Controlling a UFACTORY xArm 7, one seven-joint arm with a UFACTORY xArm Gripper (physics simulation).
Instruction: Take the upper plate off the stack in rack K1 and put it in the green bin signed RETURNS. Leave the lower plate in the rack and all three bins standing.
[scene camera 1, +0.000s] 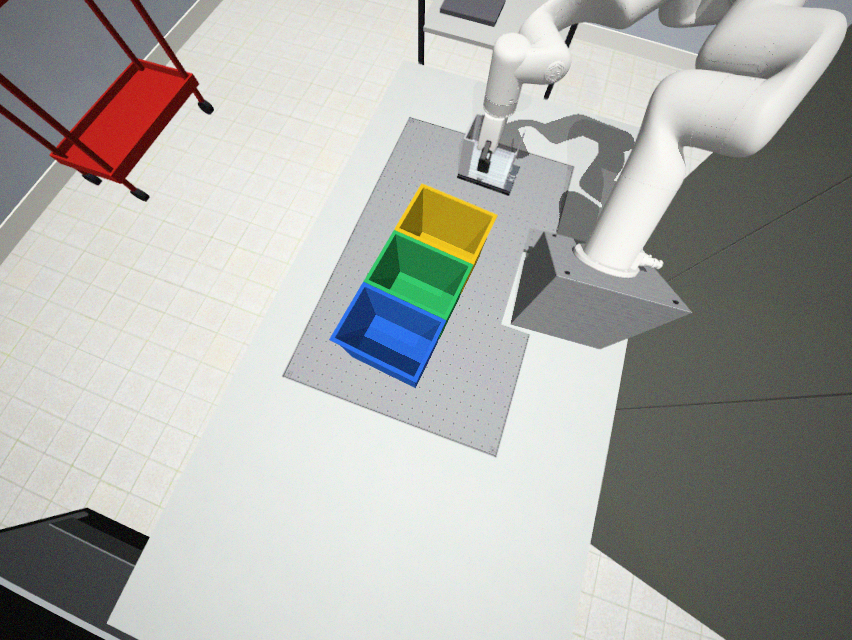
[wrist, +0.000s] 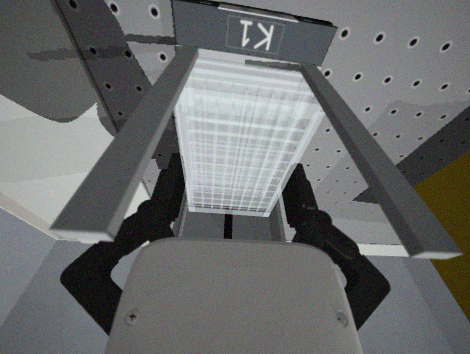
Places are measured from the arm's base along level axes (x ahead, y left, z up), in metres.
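Pixels of known places: gripper, fingertip midpoint: (scene camera 1: 487, 159) (wrist: 236, 170); arm's base at its link origin: (scene camera 1: 604, 261).
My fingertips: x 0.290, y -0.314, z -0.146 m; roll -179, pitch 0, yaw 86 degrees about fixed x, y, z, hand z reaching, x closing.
Observation:
Ahead of a thing's pixels: the offset from my fingertips to its middle. Level surfaces: height alone.
My gripper (scene camera 1: 484, 166) (wrist: 236, 170) is shut on the upper plate {0.003 m back, 0.000 m left, 0.001 m up} (scene camera 1: 500, 162) (wrist: 245, 135), a clear, gridded plate, with one black finger at each long side. The plate looks level and slightly raised, still between the posts of rack K1 {0.013 m back, 0.001 m left, 0.016 m up} (scene camera 1: 483, 185) (wrist: 366, 150). A pale band past its far edge in the wrist view looks like the lower plate {0.003 m back, 0.000 m left, 0.026 m down} (wrist: 240, 75), mostly hidden beneath. The green bin {0.056 m ahead, 0.444 m left, 0.037 m up} (scene camera 1: 423, 272) stands upright between the yellow bin {0.037 m ahead, 0.315 m left, 0.037 m up} (scene camera 1: 449, 214) (wrist: 450, 210) and the blue bin {0.075 m ahead, 0.574 m left, 0.037 m up} (scene camera 1: 389, 332); the RETURNS sign does not show.
The rack's tall grey posts stand close around the plate and fingers. The yellow bin is the bin nearest the rack. The bins and rack stand on a grey perforated board {0.053 m down} (scene camera 1: 475, 385). The arm's grey base block (scene camera 1: 599, 306) is beside the board. A red cart (scene camera 1: 130, 120) stands on the floor.

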